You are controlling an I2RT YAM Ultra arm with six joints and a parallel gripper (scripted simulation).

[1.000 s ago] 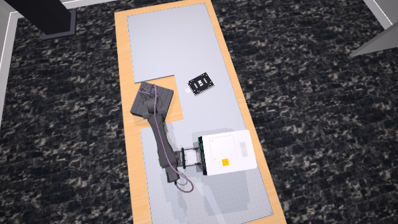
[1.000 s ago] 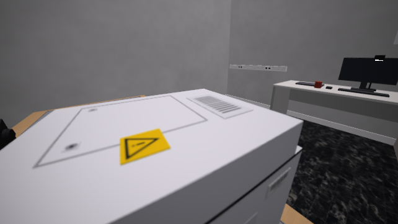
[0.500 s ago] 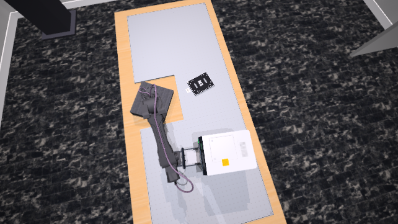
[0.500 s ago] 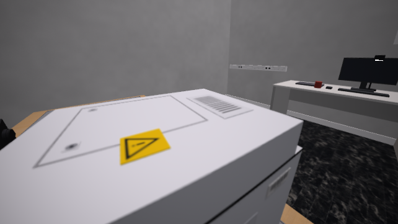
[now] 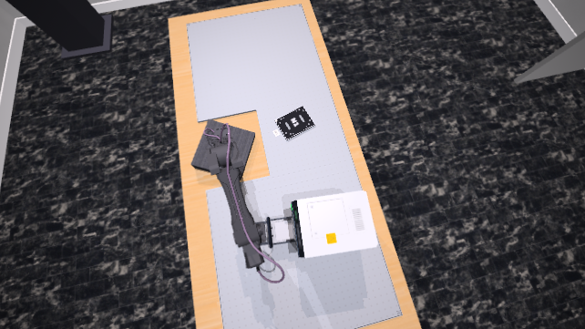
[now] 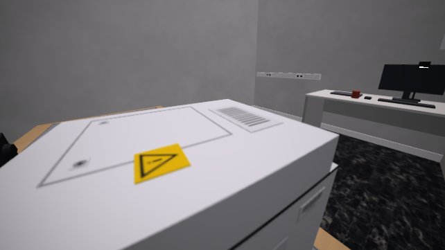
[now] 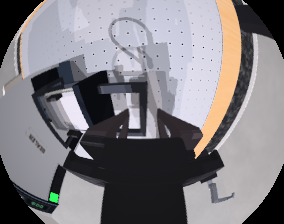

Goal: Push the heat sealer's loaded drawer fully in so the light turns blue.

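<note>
My gripper is now 12 cm short of the sealer drawer, 1 cm to the left of it and 1 cm above it.
</note>
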